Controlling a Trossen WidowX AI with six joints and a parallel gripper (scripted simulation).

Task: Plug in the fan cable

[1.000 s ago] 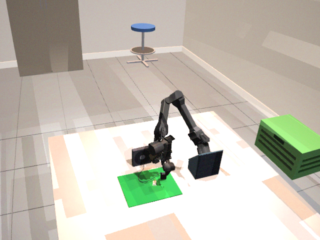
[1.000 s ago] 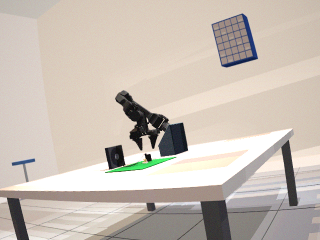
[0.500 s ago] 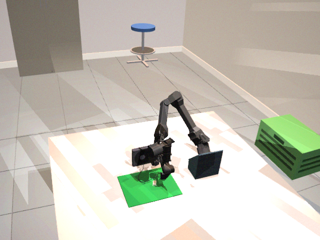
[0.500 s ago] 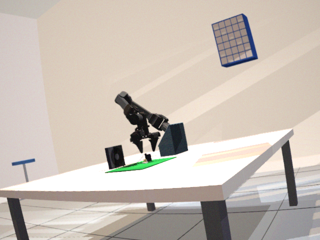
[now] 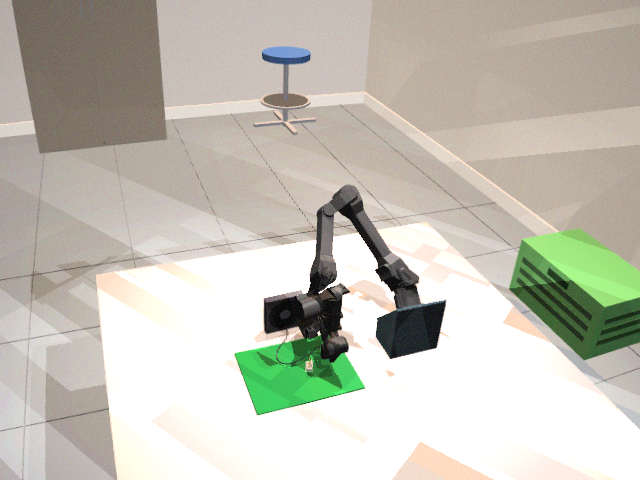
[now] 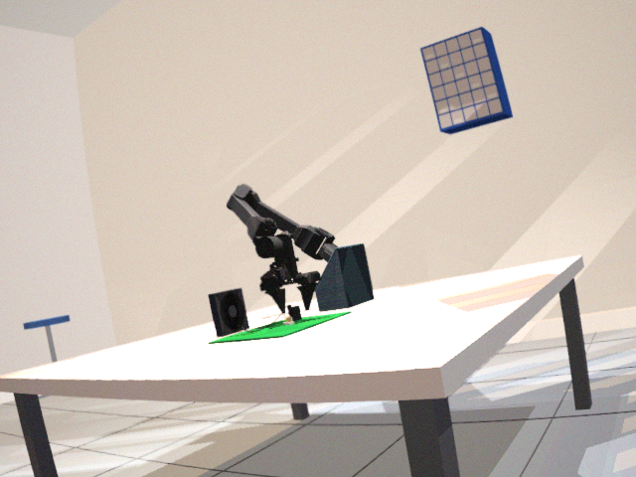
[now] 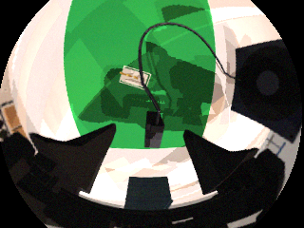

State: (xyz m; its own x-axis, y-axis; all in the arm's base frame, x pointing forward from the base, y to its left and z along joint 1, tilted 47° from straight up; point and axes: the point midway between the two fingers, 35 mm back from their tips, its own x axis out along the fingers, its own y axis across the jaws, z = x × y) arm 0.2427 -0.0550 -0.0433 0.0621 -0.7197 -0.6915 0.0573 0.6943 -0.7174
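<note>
The dark plug is right at my gripper tip. Round my gripper tip: green board 10 cm ahead, 3 cm to the left, 4 cm below; then pale four-pin header 6 cm ahead, 2 cm to the left, 3 cm below; then black fan 9 cm ahead, 16 cm to the right, 3 cm above.
</note>
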